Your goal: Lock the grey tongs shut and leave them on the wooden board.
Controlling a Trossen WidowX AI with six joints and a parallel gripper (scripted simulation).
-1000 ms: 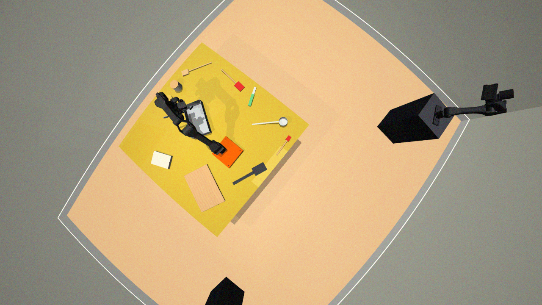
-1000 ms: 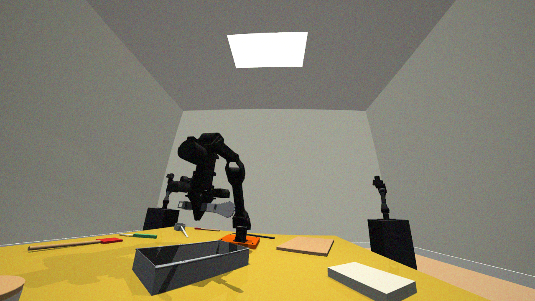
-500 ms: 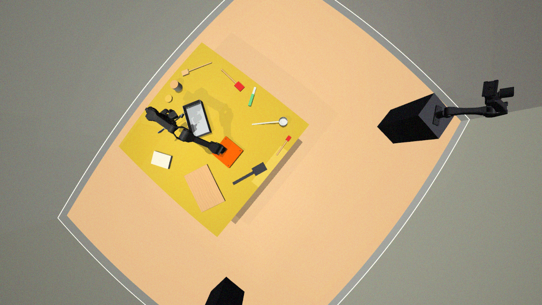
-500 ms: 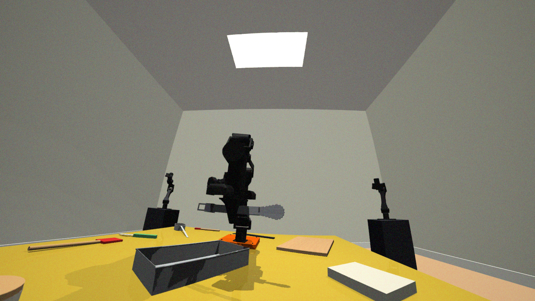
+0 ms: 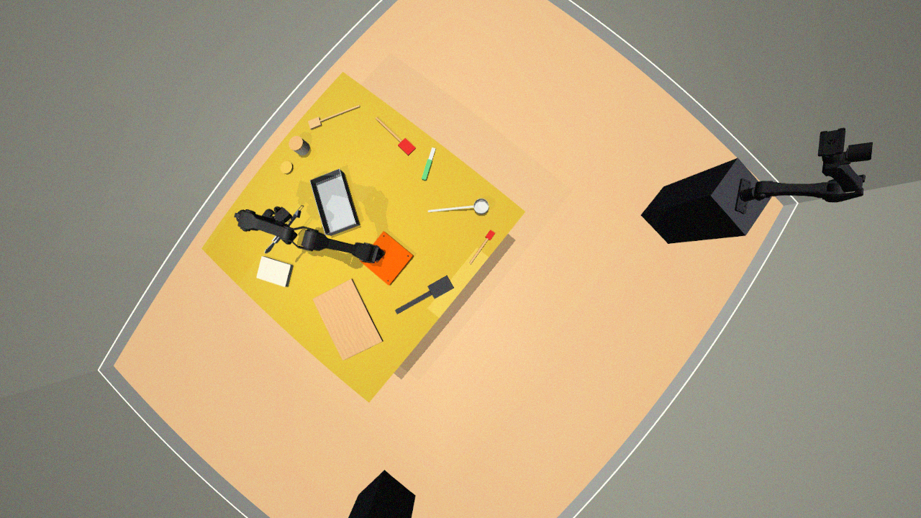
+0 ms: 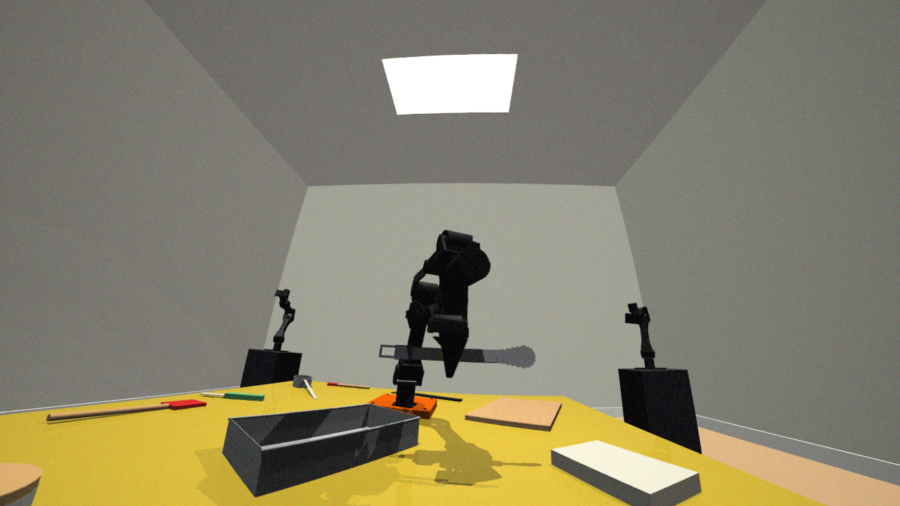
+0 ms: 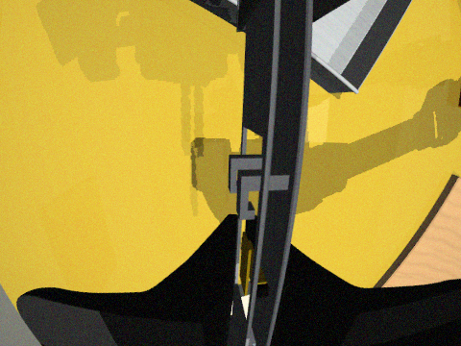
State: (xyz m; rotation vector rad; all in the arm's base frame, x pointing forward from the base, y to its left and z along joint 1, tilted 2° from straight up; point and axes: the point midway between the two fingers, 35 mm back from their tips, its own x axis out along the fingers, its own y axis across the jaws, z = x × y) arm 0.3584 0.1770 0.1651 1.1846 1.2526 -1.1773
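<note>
The wooden board lies 47 cm behind my gripper tip, 18 cm to the left of it and 14 cm below it. The rest, counted from my gripper tip: roasting tin 22 cm to the right, 12 cm below, 1 cm behind; cork-lidded jar 36 cm ahead, 30 cm to the right, 12 cm below; white block 28 cm to the left, 14 cm below.
</note>
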